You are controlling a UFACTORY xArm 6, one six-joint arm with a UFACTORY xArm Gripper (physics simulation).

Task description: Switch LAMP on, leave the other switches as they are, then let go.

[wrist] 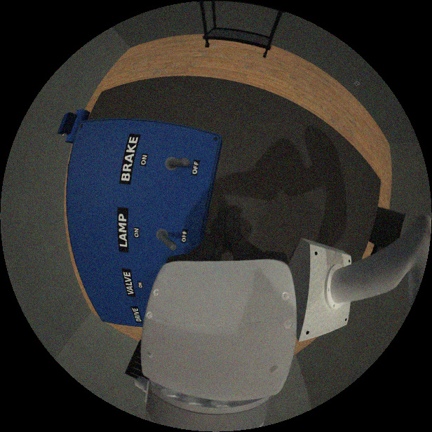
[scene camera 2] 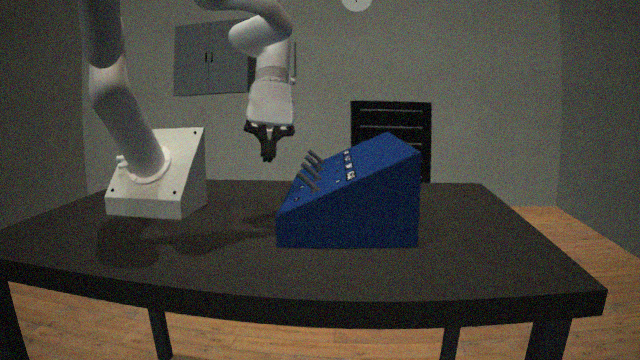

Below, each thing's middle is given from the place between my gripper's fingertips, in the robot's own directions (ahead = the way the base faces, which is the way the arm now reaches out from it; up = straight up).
Labels:
The blue switch box (scene camera 2: 368,196) is 170 mm ahead of my hand, 120 mm to the left of it and 60 mm below it.

